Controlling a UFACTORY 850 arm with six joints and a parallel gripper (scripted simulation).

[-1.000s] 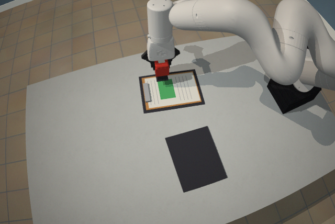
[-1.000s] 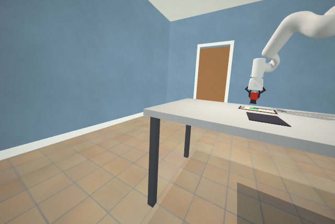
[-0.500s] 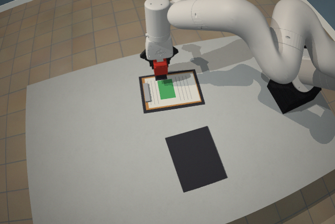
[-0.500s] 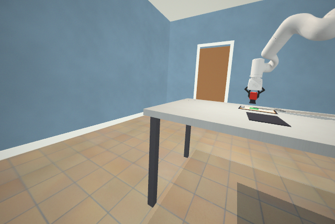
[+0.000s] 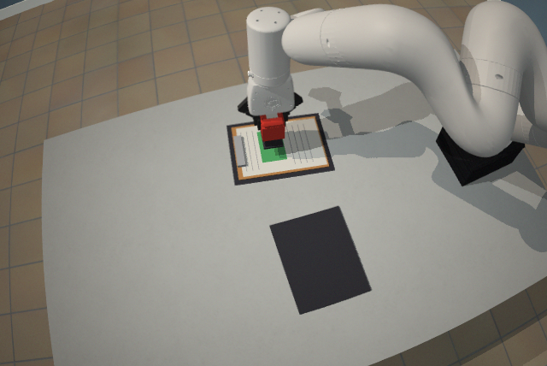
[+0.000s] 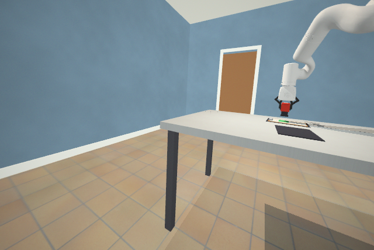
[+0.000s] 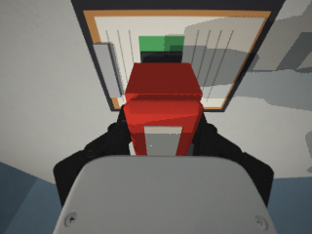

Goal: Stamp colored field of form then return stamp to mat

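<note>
Right now the form is 10 mm to the left of my hand and 100 mm below it. Round my hand: dark stamp base 50 mm below; then mat 10 mm ahead, 330 mm to the left, 110 mm below; then red stamp 20 mm below.
</note>
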